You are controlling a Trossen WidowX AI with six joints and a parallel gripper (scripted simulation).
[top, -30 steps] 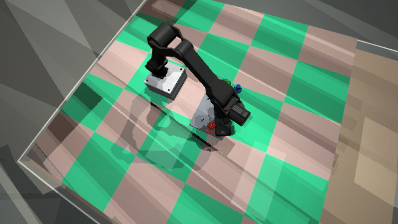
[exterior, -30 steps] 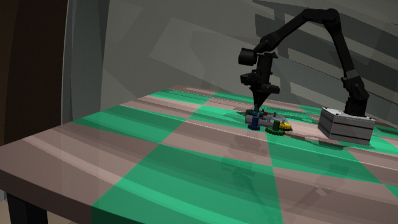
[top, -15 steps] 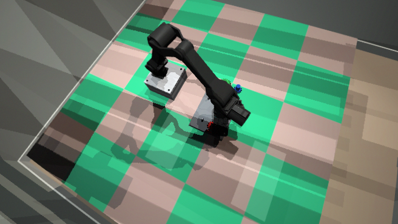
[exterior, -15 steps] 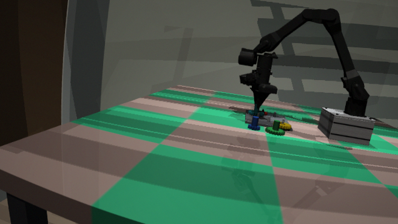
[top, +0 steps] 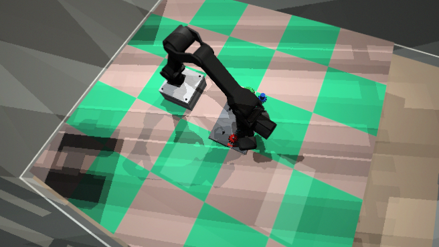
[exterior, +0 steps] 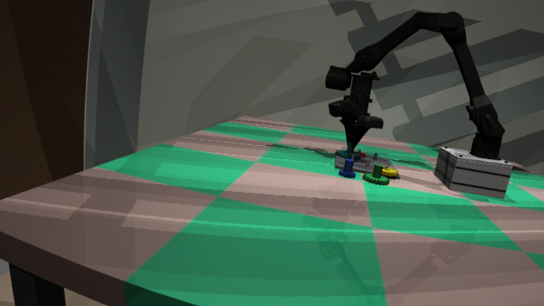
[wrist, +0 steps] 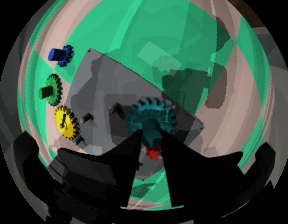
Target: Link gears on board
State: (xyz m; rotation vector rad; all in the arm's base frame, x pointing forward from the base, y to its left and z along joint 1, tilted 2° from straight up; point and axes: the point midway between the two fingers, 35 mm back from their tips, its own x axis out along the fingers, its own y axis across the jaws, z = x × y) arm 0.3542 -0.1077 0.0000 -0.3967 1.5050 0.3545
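Now: gripper tip 1 cm above the teal gear. From my gripper tip the other things lie so: yellow gear (12 cm to the left, 8 cm behind, 2 cm below); then blue gear (18 cm to the left, 2 cm below, 2 cm ahead); then red gear (4 cm to the right, 3 cm behind, 2 cm below).
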